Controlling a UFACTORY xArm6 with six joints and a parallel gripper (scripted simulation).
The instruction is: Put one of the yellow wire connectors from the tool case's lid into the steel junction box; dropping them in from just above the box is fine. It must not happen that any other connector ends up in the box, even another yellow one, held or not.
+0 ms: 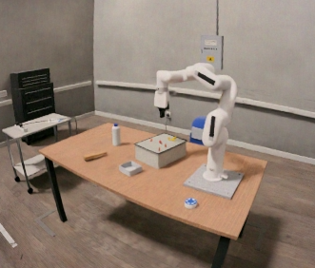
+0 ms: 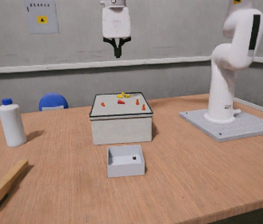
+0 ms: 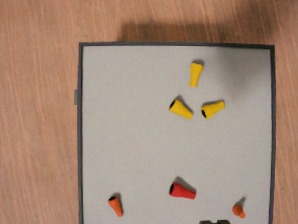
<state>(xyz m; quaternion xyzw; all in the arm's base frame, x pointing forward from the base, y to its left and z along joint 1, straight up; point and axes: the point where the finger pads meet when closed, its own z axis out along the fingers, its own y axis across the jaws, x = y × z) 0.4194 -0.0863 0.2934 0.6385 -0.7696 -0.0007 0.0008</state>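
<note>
My hand is 23 cm above the grey tool case. Also, from my hand: white bottle 40 cm ahead, 23 cm below, 1 cm to the left; white round object 42 cm behind, 39 cm to the left, 29 cm below; wooden brush 37 cm ahead, 29 cm to the left, 29 cm below.
</note>
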